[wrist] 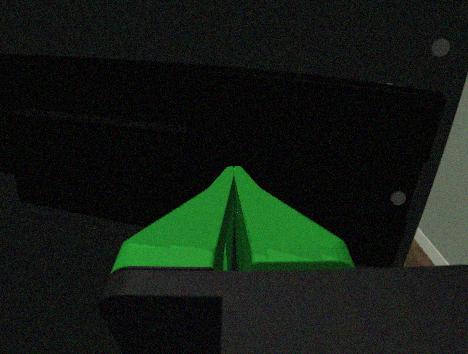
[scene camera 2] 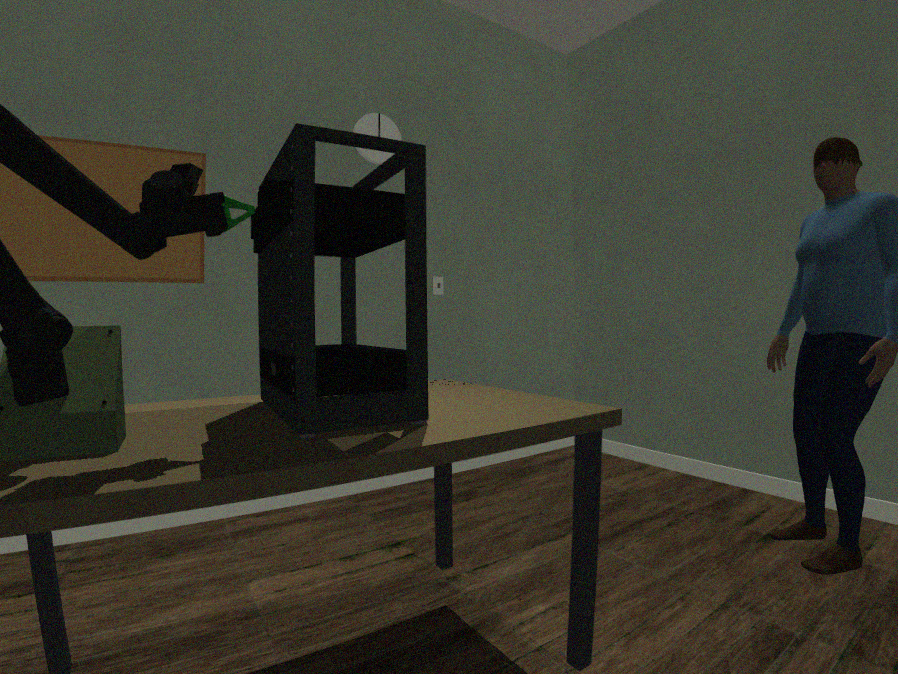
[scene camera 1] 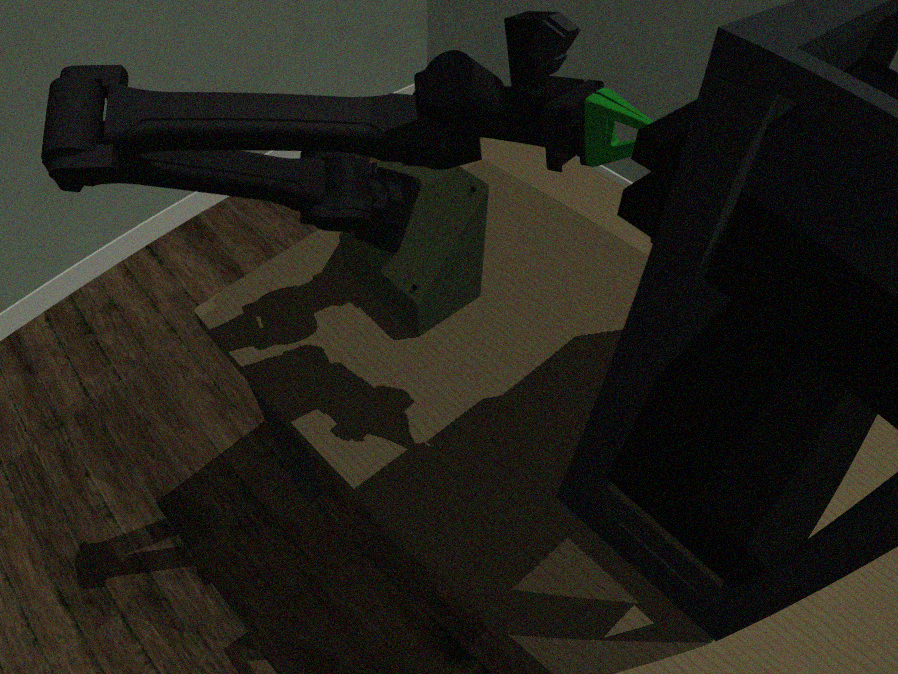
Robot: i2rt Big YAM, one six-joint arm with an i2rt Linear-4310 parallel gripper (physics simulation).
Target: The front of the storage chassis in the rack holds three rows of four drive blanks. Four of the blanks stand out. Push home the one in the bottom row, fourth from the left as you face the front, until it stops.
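Frame: origin at the arm's base, x back, y right, z up, level; metres.
Where they show: gripper, fingertip midpoint: (wrist: 234, 178) (scene camera 2: 254, 209); arm's base, origin of the base link: (scene camera 2: 40, 374) (scene camera 1: 389, 209).
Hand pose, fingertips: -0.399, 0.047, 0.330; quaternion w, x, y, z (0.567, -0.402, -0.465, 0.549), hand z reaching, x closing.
Note:
Each offset is from my fingertips to the top centre of the thing, as dx, dy, dz. "spot": to the spot under its first point. Level surfaces: height alone.
My gripper (scene camera 1: 648, 122) (scene camera 2: 253, 211) (wrist: 234, 178) has green fingers, is shut with nothing between them, and points at the front of the storage chassis (scene camera 2: 359, 219) high in the black rack (scene camera 1: 629, 362) (scene camera 2: 415, 290). In scene camera 1 the tips are at a dark protruding block @[spot: -0.012, +0.080, +0.044] (scene camera 1: 658, 137); another protruding block @[spot: -0.013, +0.085, -0.020] (scene camera 1: 638, 206) is lower. The tips seem close to the chassis front in scene camera 2; contact cannot be told. In the wrist view the chassis front is almost black. Single blanks, their rows and the fourth one in the bottom row cannot be told apart.
The rack stands on a wooden table @[dz -0.472] (scene camera 1: 551, 239) (scene camera 2: 507, 414). The arm's green base block (scene camera 1: 446, 239) (scene camera 2: 90, 362) is in front of it. A second dark unit (scene camera 2: 362, 370) sits low in the rack. A person (scene camera 2: 845, 261) stands beyond the table at the right.

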